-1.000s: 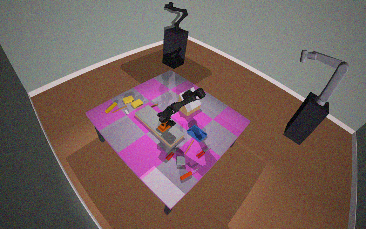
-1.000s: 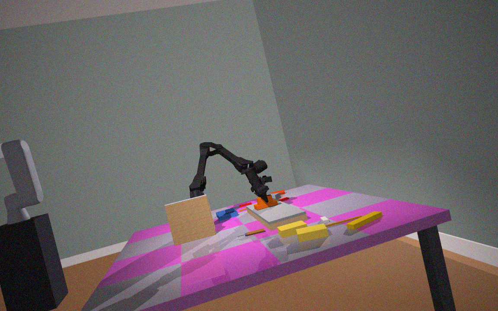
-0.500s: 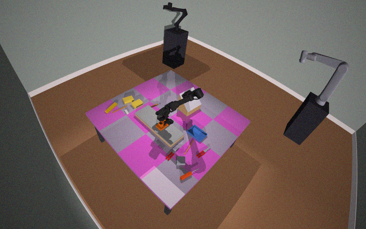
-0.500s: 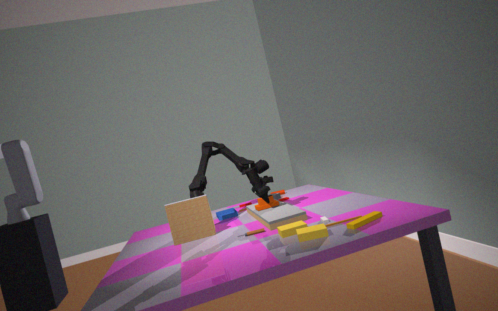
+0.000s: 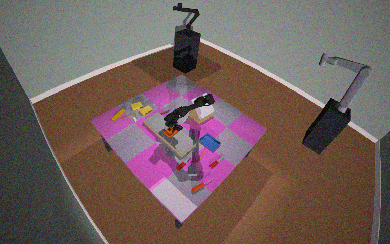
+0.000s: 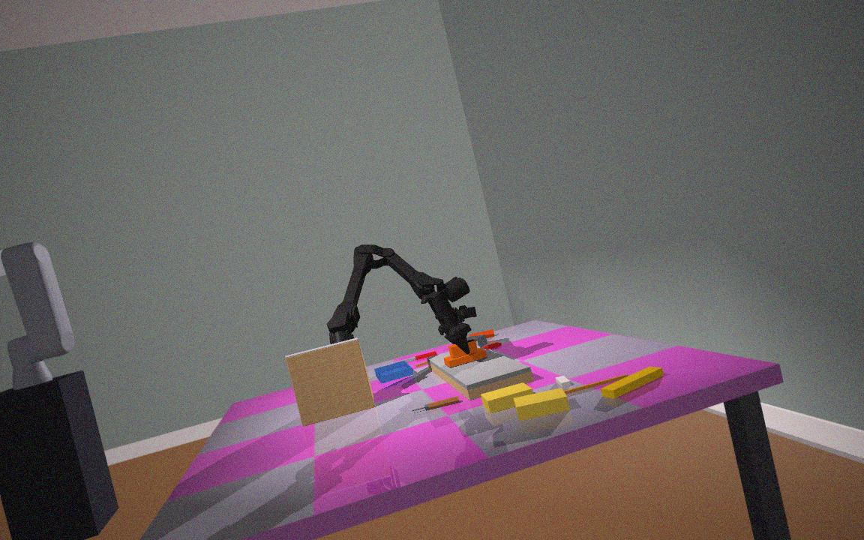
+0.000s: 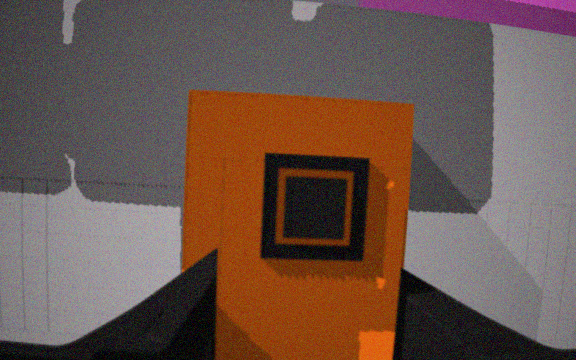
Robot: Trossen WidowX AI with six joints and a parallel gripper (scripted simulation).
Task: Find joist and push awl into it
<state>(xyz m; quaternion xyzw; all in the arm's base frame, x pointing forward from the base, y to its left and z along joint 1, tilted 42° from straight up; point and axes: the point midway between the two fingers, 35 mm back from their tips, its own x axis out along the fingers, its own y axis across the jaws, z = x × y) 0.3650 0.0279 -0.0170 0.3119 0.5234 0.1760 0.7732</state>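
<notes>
Now: gripper tip 190 mm past the blue tray, 310 mm to the right of it and 50 mm above it. Round my gripper tip: square indicator (20 mm ahead, 30 mm above); then brown-handled awl (200 mm behind, 250 mm to the right, 60 mm below); then orange stud finder (10 mm ahead, 20 mm above).
</notes>
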